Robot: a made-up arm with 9 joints. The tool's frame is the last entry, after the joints. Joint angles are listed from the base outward.
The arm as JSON. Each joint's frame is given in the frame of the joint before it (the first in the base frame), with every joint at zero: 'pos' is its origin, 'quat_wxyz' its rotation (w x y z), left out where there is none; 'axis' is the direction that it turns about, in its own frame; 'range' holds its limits. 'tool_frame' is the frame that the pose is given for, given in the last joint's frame.
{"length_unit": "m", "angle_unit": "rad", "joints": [
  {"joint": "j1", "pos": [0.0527, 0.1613, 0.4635], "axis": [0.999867, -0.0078, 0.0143], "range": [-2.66, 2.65]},
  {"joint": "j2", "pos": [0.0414, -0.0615, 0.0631], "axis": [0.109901, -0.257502, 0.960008], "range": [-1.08, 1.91]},
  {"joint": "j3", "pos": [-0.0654, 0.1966, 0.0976], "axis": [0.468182, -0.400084, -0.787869], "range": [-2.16, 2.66]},
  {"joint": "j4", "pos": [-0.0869, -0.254, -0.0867], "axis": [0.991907, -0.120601, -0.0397], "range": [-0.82, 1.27]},
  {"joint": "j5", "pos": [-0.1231, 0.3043, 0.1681], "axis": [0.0, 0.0, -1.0], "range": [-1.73, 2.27]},
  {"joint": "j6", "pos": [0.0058, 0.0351, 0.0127], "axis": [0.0, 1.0, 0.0], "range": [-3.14, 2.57]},
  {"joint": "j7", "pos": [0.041, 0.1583, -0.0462], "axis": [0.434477, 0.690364, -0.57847], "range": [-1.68, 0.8]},
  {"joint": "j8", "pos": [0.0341, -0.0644, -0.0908], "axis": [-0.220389, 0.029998, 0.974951], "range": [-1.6, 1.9]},
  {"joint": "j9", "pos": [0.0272, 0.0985, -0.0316], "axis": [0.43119, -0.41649, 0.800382], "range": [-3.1, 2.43]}
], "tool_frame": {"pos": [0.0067, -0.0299, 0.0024], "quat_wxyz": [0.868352, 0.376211, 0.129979, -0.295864]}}
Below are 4 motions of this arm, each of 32 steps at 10 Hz.
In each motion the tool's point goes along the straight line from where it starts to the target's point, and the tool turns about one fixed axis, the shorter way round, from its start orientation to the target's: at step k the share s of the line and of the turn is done. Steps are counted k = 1, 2, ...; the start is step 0. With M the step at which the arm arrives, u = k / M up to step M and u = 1 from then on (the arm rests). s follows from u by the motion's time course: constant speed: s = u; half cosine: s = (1 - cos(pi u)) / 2; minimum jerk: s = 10 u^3 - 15 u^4 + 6 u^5.
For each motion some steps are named. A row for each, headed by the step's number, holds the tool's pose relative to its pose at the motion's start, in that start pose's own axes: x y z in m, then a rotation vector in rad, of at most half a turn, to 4 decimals.
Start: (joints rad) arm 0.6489 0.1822 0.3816 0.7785 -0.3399 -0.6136 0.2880 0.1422 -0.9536
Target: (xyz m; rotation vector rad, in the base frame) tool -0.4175 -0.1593 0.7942 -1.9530 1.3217 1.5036
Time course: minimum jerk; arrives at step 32
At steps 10, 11, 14, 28, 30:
10: -0.0092 -0.0114 0.0496 0.2570 -0.1281 0.1565
11: -0.0115 -0.0143 0.0621 0.3220 -0.1605 0.1961
14: -0.0196 -0.0243 0.1058 0.5482 -0.2732 0.3338
28: -0.0502 -0.0622 0.2710 1.4047 -0.7000 0.8553
30: -0.0509 -0.0631 0.2748 1.4244 -0.7099 0.8673

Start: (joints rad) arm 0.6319 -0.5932 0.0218 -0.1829 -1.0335 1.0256 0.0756 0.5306 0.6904
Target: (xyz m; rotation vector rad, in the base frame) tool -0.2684 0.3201 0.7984 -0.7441 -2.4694 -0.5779
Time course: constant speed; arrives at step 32
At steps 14, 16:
14: -0.0465 -0.0437 -0.0336 0.2791 0.5283 0.0000
16: -0.0531 -0.0499 -0.0384 0.3190 0.6038 0.0000

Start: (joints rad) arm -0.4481 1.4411 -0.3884 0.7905 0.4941 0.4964 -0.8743 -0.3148 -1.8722
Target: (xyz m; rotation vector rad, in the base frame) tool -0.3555 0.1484 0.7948 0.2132 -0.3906 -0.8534
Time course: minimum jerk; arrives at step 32
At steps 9, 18, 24, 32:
9: -0.0106 -0.0053 -0.0106 0.1074 -0.0213 -0.0077
18: -0.0471 -0.0235 -0.0471 0.4751 -0.0945 -0.0339
24: -0.0685 -0.0342 -0.0685 0.6915 -0.1375 -0.0494
32: -0.0764 -0.0381 -0.0764 0.7714 -0.1534 -0.0551

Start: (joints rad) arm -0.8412 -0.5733 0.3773 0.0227 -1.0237 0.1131 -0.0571 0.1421 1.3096
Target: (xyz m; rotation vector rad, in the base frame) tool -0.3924 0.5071 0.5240 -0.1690 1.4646 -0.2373
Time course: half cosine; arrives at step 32
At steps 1, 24, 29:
1: -0.0014 0.0009 -0.0003 0.0003 0.0014 -0.0023
24: -0.4912 0.3086 -0.1050 0.1220 0.5131 -0.8134
29: -0.5631 0.3537 -0.1204 0.1399 0.5882 -0.9324

